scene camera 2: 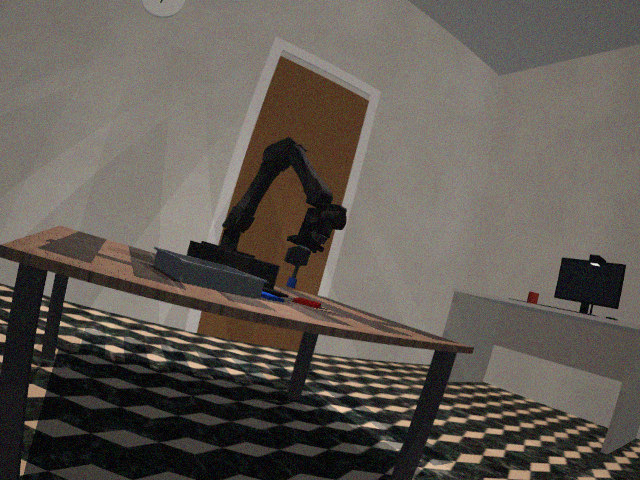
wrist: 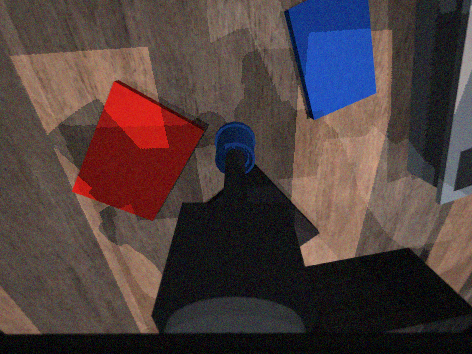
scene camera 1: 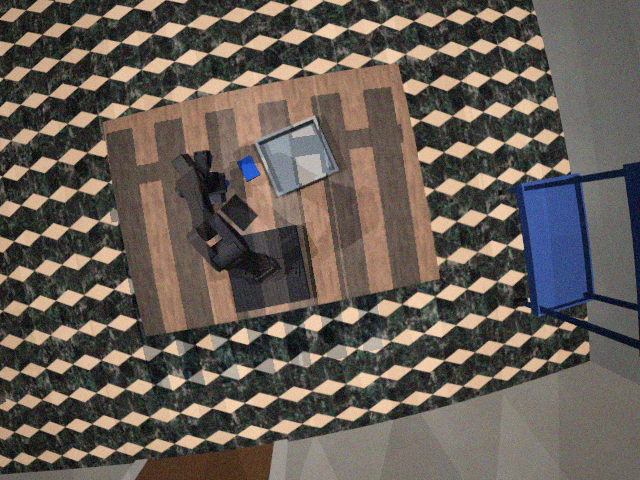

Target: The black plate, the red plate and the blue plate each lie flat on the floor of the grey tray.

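Pixels of known places: hand at its tool point: [scene camera 2: 290, 286] [wrist: 235, 140]; arm's base at its link origin: [scene camera 2: 227, 250] [scene camera 1: 271, 267].
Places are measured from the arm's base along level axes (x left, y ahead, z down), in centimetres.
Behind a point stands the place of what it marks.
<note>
My suction cup [scene camera 1: 226, 183] [scene camera 2: 292, 282] [wrist: 235, 145] {x 17.1, y 31.0, z 4.9 cm} is blue and points down above the table, with no plate on it. The red plate [scene camera 2: 307, 302] {x 23.1, y 32.7, z 8.1 cm} [wrist: 140, 150] {x 24.5, y 28.8, z 8.0 cm} lies flat on the table, left of the cup in the wrist view; the arm hides it in scene camera 1. The blue plate [scene camera 1: 248, 168] {x 9.1, y 37.0, z 8.1 cm} [scene camera 2: 271, 296] {x 9.5, y 41.2, z 8.1 cm} [wrist: 340, 60] {x 8.8, y 36.8, z 8.1 cm} lies flat between the cup and the tray. The black plate [scene camera 1: 238, 212] {x 13.1, y 20.2, z 8.2 cm} [scene camera 2: 275, 292] {x 14.9, y 24.5, z 8.2 cm} [wrist: 306, 231] {x 7.5, y 19.4, z 8.2 cm} lies flat near the arm, partly hidden in the wrist view. The grey tray [scene camera 1: 308, 182] {x -13.7, y 30.9, z 4.1 cm} [scene camera 2: 206, 273] {x -10.4, y 52.9, z 5.8 cm} [wrist: 447, 180] {x -1.7, y 28.4, z 4.1 cm} stands beside the blue plate, and no plate shows in it.
The wooden table [scene camera 1: 413, 206] {x -55.2, y 22.3, z 9.1 cm} [scene camera 2: 382, 330] {x 37.1, y 55.6, z 9.1 cm} carries the arm and its dark base [scene camera 1: 279, 294] {x -2.8, y -9.8, z 0.1 cm}. The tray's raised walls stand beyond the blue plate. A blue chair [scene camera 1: 555, 242] stands off the table. A desk with a monitor [scene camera 2: 589, 281] stands farther away.
</note>
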